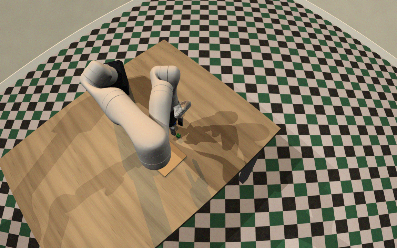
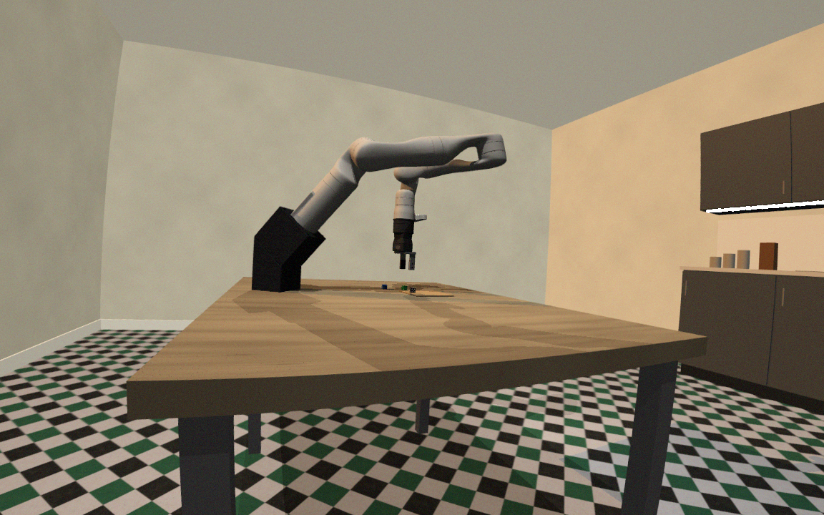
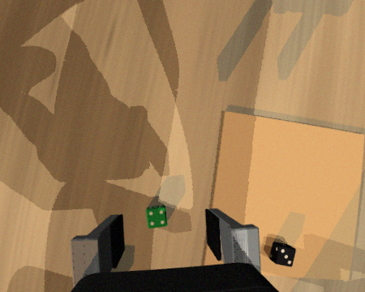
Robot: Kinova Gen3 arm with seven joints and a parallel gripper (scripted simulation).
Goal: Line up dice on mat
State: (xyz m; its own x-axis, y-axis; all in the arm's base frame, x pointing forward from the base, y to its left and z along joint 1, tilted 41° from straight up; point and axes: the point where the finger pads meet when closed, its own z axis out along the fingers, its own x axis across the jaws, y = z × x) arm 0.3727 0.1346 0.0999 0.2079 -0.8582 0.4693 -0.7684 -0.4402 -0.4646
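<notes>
The green die is 90 mm below my hand and 10 mm to the left of it. Also, from my hand: blue die (90 mm below, 70 mm behind, 40 mm to the left); then black die (110 mm to the right, 80 mm below, 20 mm behind); then orange mat (110 mm to the right, 90 mm below, 30 mm ahead).
</notes>
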